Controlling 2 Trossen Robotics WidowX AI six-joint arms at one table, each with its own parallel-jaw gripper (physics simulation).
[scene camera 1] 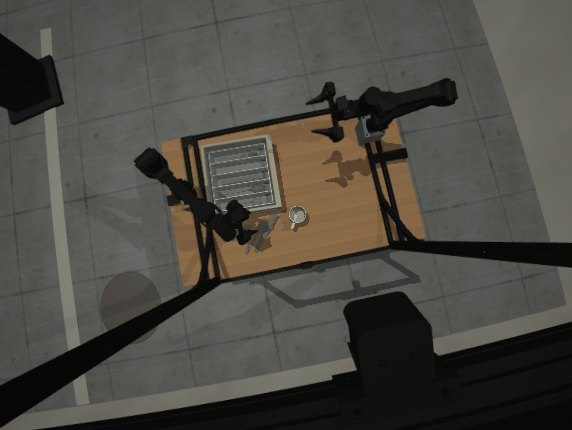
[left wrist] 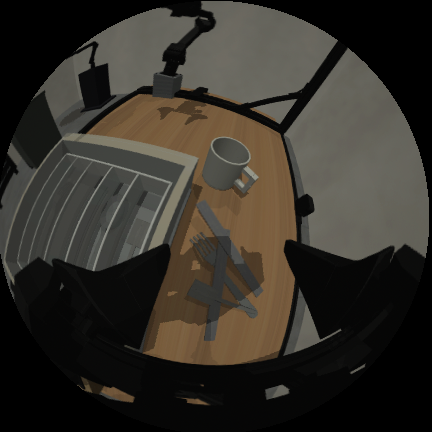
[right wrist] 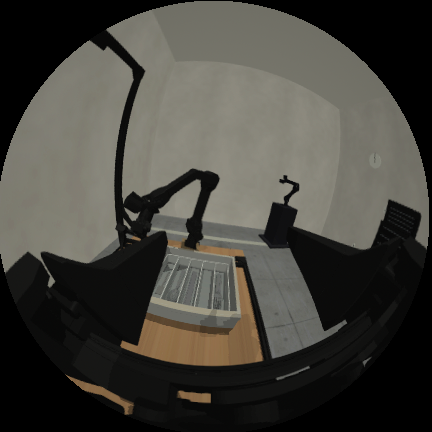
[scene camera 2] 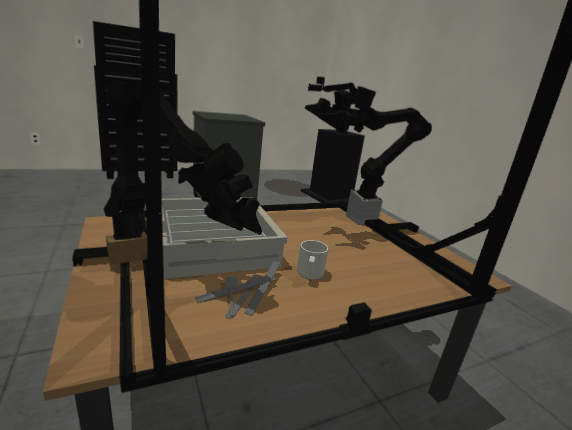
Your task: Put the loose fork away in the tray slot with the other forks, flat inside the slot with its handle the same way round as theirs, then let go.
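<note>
The loose fork (left wrist: 207,252) lies on the table in a crossed pile of cutlery, tines toward the tray and handle toward the lower right in the left wrist view; a flat grey piece (left wrist: 217,280) crosses it. The tray (scene camera 1: 276,172) (scene camera 2: 225,255) (left wrist: 125,146) (right wrist: 195,309) has long slots; in the right wrist view, fork tines (right wrist: 217,301) show at the near end of a right-hand slot. My left gripper (left wrist: 228,248) is open and empty above the pile, beside the tray. My right gripper (scene camera 1: 310,117) (right wrist: 228,235) is open and empty, raised near the table's far right.
A grey mug (scene camera 1: 297,214) (scene camera 2: 312,261) (left wrist: 225,167) stands right of the tray, close to the pile. A knife-like piece (left wrist: 232,252) and a flat-headed piece (left wrist: 201,291) lie beside the fork. Black frame bars (scene camera 2: 280,342) run along the table edges.
</note>
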